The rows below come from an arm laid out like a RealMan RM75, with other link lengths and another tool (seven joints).
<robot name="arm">
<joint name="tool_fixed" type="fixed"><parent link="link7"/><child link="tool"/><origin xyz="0.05 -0.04 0.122" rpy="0.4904 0 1.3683"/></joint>
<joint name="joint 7" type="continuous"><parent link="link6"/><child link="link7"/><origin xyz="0 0.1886 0" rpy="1.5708 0 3.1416"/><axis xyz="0 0 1"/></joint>
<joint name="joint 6" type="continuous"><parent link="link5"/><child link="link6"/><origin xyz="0 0 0" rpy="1.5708 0 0"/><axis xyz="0 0 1"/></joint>
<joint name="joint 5" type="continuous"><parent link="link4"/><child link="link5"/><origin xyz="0.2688 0 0" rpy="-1.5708 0 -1.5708"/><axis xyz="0 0 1"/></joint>
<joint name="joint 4" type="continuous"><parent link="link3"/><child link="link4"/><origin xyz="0 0 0" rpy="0 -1.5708 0"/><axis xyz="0 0 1"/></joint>
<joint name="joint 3" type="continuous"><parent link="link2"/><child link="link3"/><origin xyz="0 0.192 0" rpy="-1.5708 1.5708 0"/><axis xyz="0 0 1"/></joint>
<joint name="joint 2" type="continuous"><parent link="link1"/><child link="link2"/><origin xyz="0 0 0" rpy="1.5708 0 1.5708"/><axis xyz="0 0 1"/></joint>
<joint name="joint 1" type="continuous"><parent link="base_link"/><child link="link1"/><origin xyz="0 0 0.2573" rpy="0 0 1.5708"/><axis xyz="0 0 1"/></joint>
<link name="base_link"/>
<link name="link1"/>
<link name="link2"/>
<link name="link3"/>
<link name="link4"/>
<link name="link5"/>
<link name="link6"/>
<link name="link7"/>
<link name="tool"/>
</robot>
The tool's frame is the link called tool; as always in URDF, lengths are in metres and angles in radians. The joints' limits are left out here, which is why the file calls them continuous.
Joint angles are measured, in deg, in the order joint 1, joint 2, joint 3, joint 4, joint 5, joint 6, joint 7. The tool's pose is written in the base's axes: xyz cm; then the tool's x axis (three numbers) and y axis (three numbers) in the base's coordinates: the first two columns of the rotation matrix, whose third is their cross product. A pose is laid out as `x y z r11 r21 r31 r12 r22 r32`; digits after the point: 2 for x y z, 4 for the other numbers.
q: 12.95 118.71 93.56 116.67 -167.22 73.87 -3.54
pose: 19.05 47.28 9.64 -0.4173 -0.3302 -0.8466 -0.5522 0.8321 -0.0524
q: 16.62 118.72 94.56 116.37 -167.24 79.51 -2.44
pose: 18.50 46.25 9.08 -0.4283 -0.3500 -0.8331 -0.5236 0.8475 -0.0869
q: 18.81 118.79 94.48 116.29 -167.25 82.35 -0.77
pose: 17.70 45.65 8.39 -0.4434 -0.3600 -0.8208 -0.5112 0.8538 -0.0983
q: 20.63 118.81 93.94 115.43 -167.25 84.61 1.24
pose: 17.37 44.99 7.31 -0.4627 -0.3677 -0.8066 -0.4899 0.8644 -0.1131
